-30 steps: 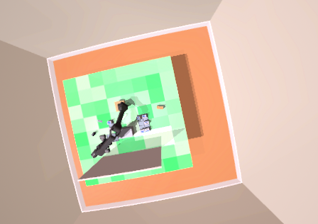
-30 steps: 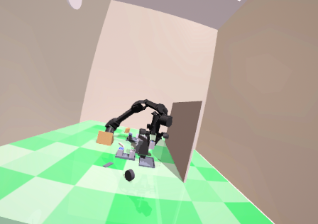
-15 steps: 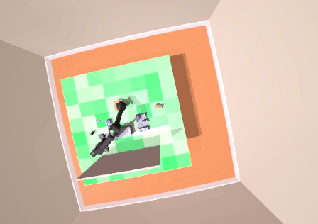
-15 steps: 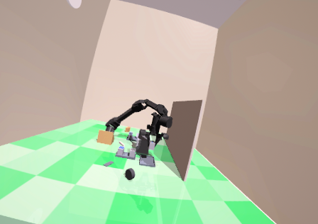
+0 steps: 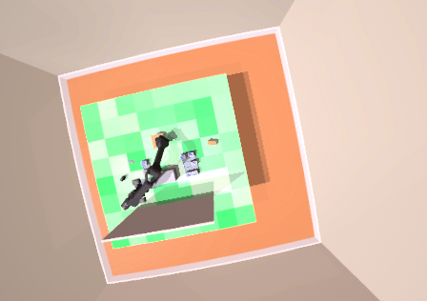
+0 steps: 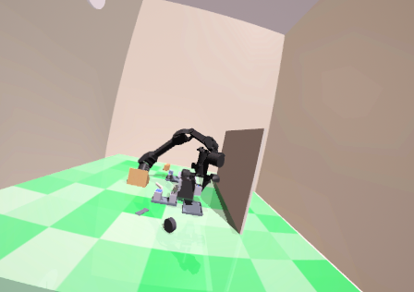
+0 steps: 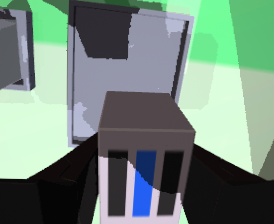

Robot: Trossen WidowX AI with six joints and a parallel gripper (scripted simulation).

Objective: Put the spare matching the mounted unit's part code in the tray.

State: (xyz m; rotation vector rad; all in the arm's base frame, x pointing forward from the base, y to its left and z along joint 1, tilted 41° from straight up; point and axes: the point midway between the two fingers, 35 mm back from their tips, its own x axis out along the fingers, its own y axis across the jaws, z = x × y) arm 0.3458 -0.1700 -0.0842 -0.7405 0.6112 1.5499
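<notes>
Right now the tray is 90 mm below my gripper tip, 10 mm to the left of it and 10 mm behind it. Round my gripper tip: grey mounted unit: 200 mm to the left, 60 mm behind, 40 mm below; rack: 150 mm behind, 80 mm below, 20 mm to the left; cube: 20 mm above.
</notes>
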